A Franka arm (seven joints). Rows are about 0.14 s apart.
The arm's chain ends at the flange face. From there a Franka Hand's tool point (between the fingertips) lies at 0.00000 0.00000 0.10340 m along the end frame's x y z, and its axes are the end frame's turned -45 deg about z.
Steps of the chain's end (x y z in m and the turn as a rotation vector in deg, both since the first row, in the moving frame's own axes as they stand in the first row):
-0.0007, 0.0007, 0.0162, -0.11, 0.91, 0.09
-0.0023, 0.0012, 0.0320, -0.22, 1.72, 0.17
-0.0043, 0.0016, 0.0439, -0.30, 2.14, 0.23
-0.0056, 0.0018, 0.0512, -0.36, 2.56, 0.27
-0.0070, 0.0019, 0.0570, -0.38, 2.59, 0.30
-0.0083, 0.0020, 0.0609, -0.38, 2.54, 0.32
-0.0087, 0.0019, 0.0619, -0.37, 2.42, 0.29
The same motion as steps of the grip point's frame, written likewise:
0.0000, 0.0013, 0.0162, -0.72, 0.57, 0.09
-0.0006, 0.0017, 0.0320, -1.37, 1.06, 0.17
-0.0018, 0.0012, 0.0438, -1.73, 1.30, 0.23
-0.0024, 0.0010, 0.0511, -2.06, 1.56, 0.27
-0.0035, 0.0002, 0.0569, -2.10, 1.56, 0.30
-0.0045, -0.0007, 0.0608, -2.06, 1.53, 0.32
-0.0049, -0.0012, 0.0618, -1.97, 1.45, 0.29

